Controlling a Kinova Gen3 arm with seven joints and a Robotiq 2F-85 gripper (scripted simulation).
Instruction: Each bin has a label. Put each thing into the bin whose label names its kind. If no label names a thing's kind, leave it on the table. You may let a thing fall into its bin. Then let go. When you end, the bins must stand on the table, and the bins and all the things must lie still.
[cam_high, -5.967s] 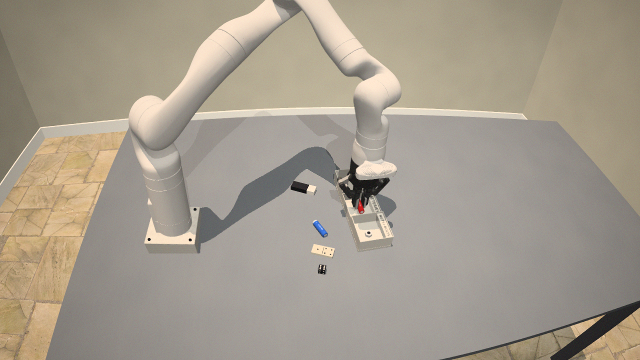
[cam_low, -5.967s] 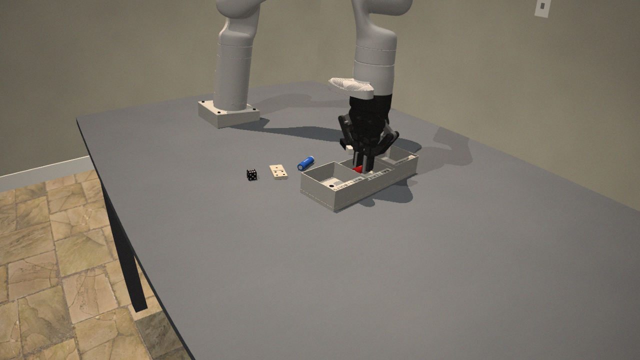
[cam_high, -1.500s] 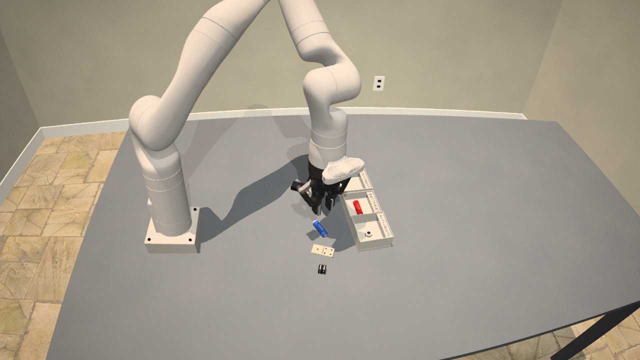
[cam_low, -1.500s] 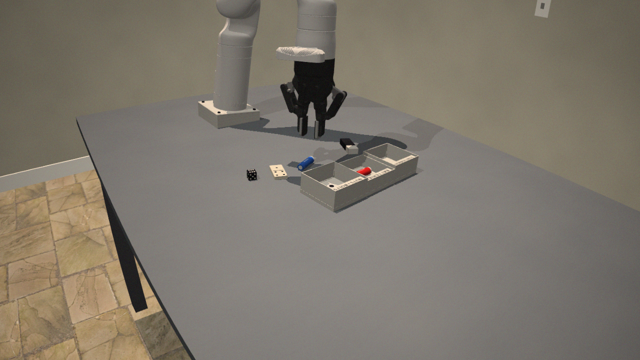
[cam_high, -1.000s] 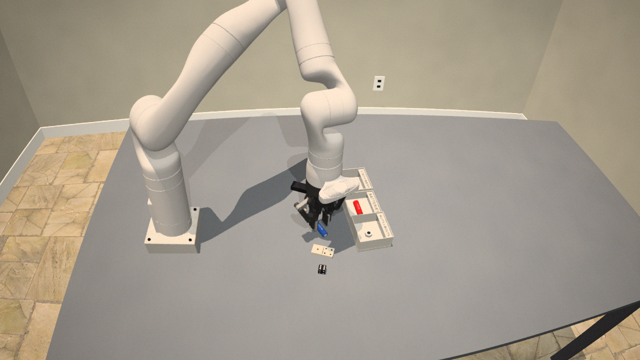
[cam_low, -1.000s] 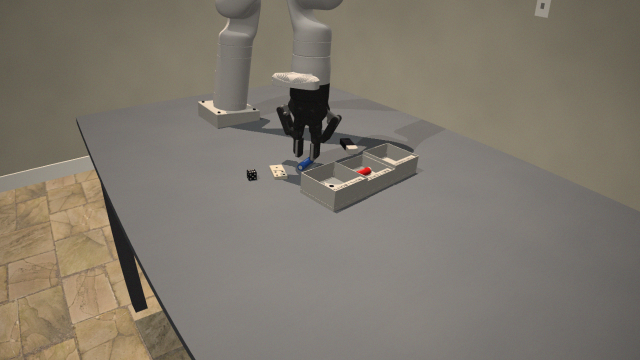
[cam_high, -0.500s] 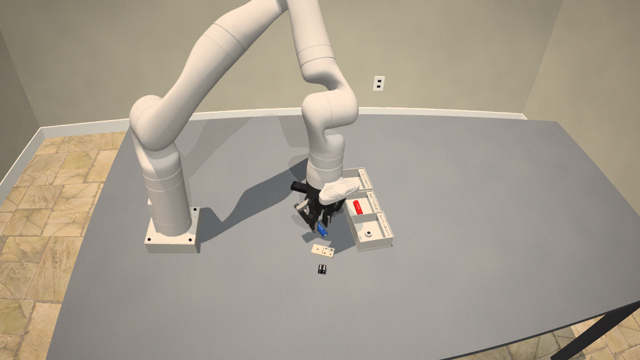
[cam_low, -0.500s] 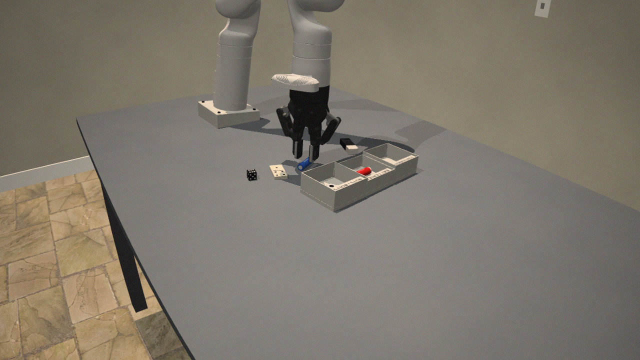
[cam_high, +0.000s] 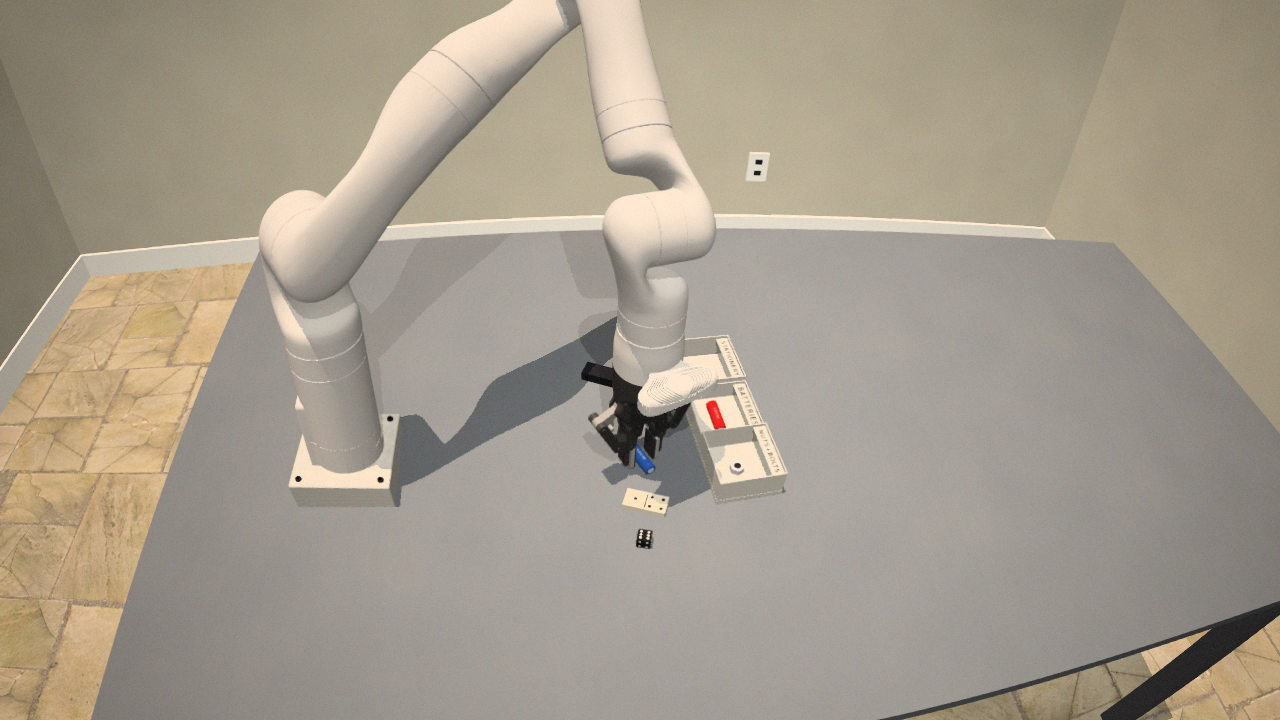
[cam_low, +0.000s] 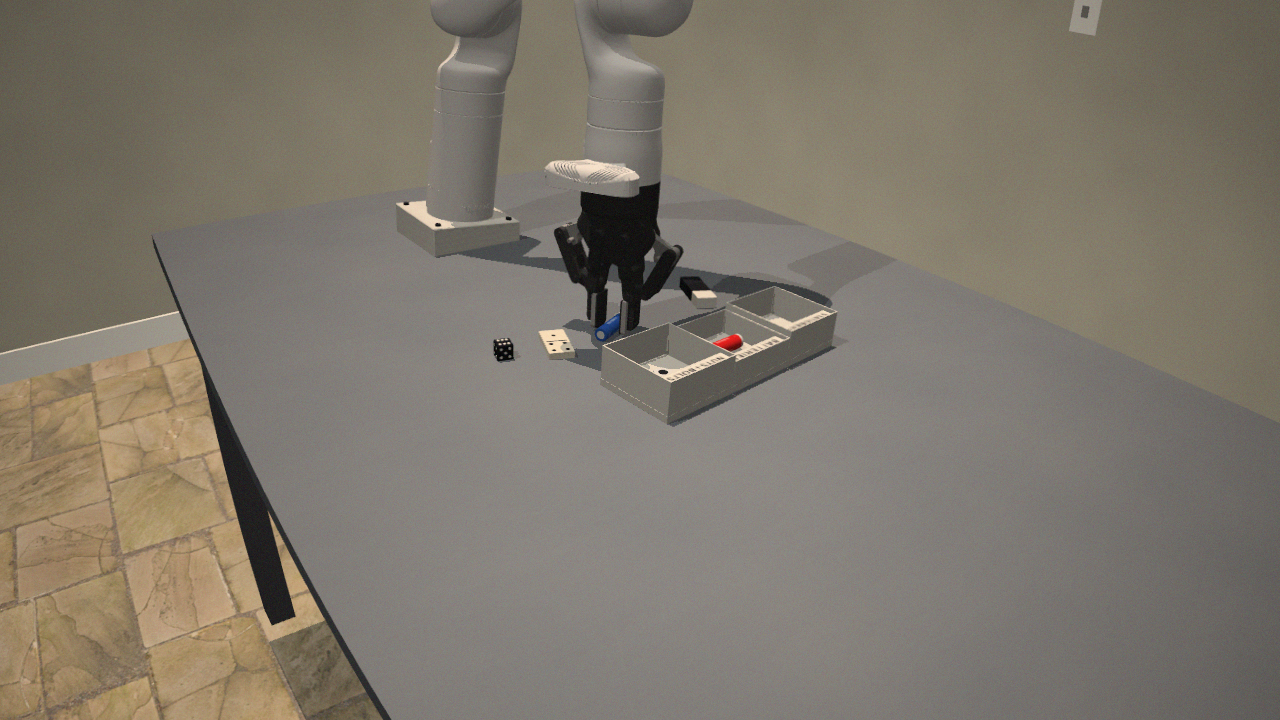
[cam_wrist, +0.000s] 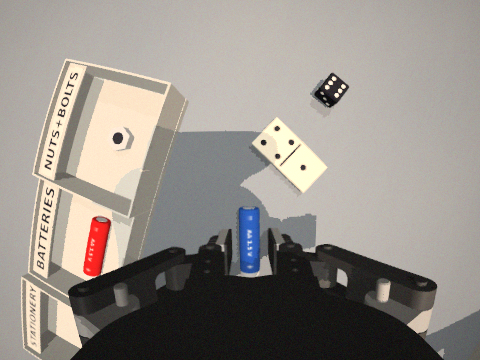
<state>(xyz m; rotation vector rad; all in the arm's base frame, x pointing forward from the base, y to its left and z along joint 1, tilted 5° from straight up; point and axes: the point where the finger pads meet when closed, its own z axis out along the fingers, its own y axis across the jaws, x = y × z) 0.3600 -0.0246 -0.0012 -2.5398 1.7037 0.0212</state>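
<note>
Right now the blue battery is 20 mm below my hand. The rest, counted from my hand: red battery (110 mm ahead, 50 mm to the left, 10 mm below); nut (110 mm ahead, 40 mm to the right, 10 mm below); cream domino (70 mm to the right, 20 mm below).
</note>
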